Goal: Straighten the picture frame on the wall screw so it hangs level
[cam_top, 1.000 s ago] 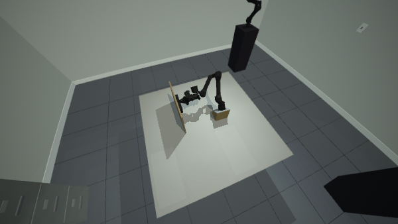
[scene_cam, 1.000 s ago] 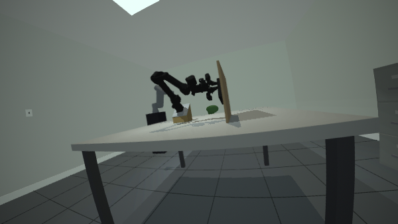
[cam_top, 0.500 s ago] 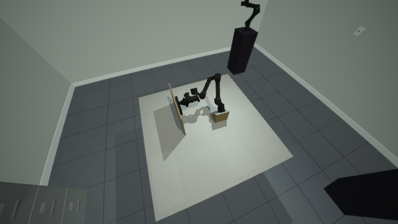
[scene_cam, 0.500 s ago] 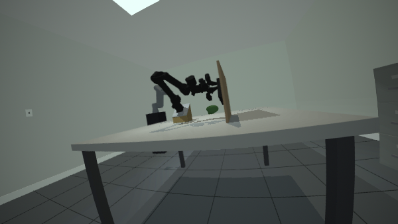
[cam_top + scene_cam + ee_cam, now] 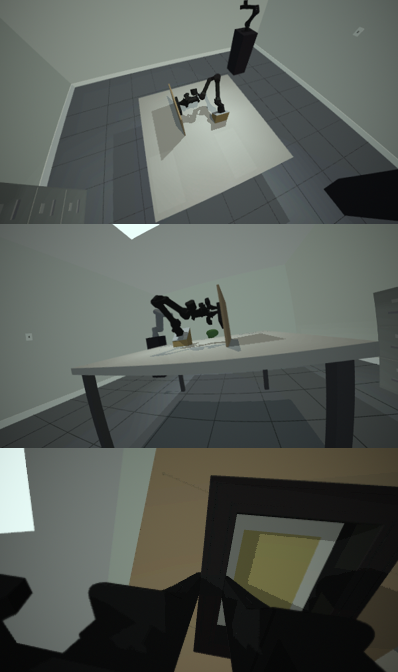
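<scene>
Now: gripper tip 1 cm short of the picture frame, 1 cm to the left of it and 5 cm above it. The rest, counted from my gripper tip: panel (2 cm ahead, 1 cm to the left, 7 cm below).
</scene>
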